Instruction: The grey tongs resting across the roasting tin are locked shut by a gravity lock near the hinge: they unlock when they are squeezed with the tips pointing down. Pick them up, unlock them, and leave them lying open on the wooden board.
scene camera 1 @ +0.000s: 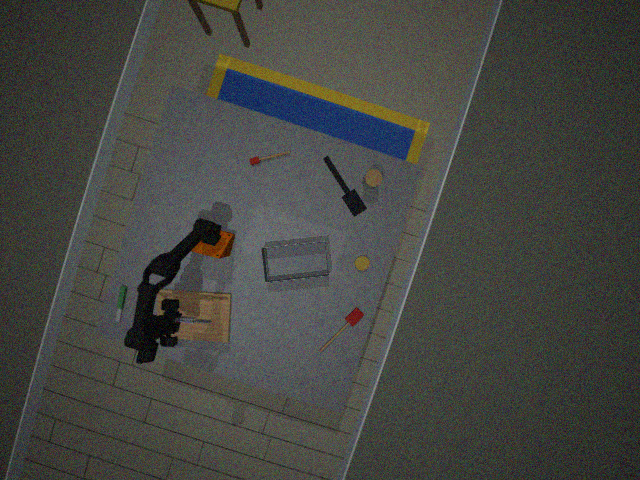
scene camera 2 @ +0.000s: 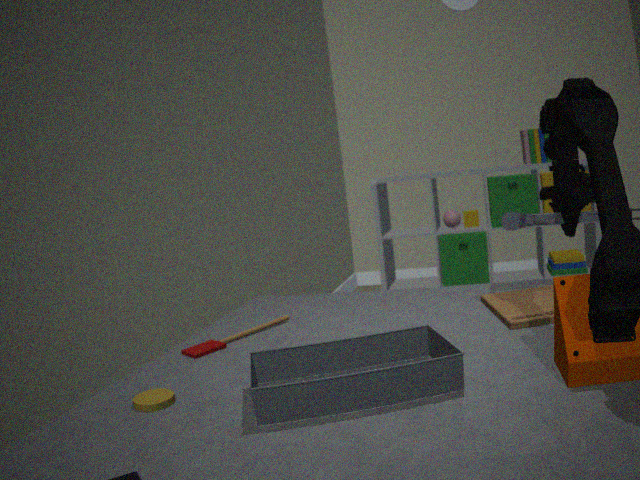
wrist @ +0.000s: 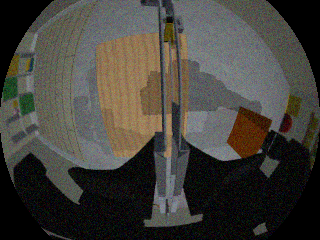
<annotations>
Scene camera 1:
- my gripper
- wooden board
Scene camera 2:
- my gripper
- yellow disc
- wooden board
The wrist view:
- my gripper
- wooden board
</annotations>
